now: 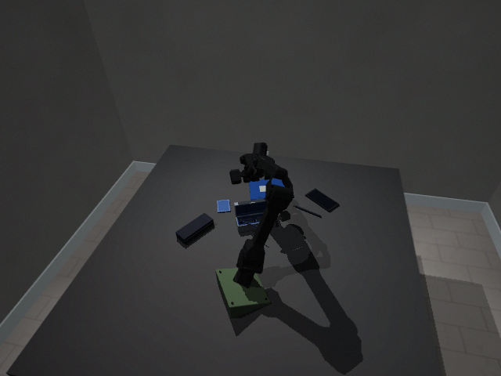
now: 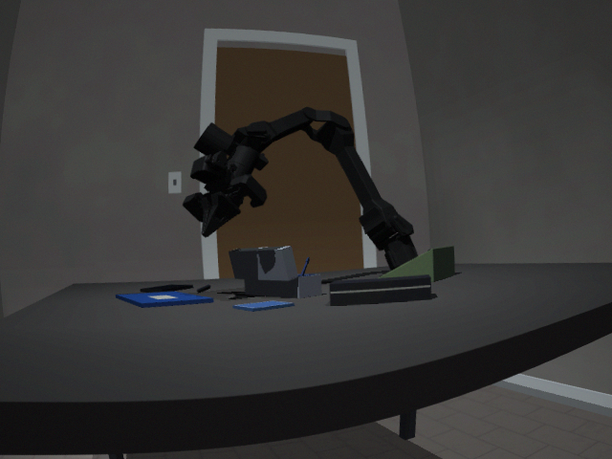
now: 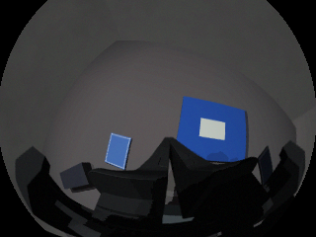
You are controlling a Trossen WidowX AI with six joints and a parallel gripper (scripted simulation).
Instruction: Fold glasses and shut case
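The glasses lies 16 cm behind my hand, 11 cm below it and 7 cm to the right of it. From my hand the other things lie so: grey lid 9 cm behind, 8 cm below, 5 cm to the right; small blue card 15 cm below, 11 cm to the left, 7 cm behind; glasses case 11 cm below, 11 cm behind, 6 cm to the right.
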